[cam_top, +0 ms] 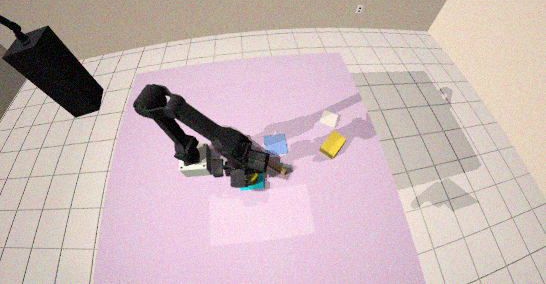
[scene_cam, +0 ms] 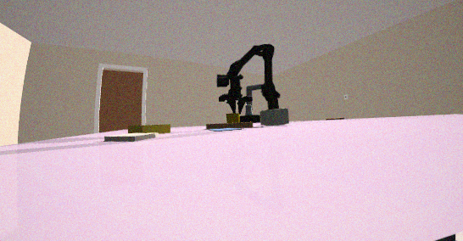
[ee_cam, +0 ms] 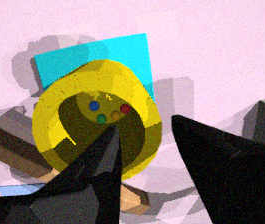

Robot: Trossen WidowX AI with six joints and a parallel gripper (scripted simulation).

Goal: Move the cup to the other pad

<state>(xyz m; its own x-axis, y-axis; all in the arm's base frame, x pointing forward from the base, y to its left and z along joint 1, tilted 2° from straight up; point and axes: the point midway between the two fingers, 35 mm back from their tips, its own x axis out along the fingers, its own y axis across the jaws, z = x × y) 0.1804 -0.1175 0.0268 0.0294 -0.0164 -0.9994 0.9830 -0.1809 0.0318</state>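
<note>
My gripper tip is 2 cm short of the yellow cup, 1 cm to the left of it and 3 cm above it. Also, from my gripper tip: green marble (3 cm ahead, 1 cm to the left, 5 cm below); wooden stick (10 cm ahead, 5 cm to the left, 7 cm below); cyan pad (3 cm ahead, 1 cm to the right, 8 cm below).
</note>
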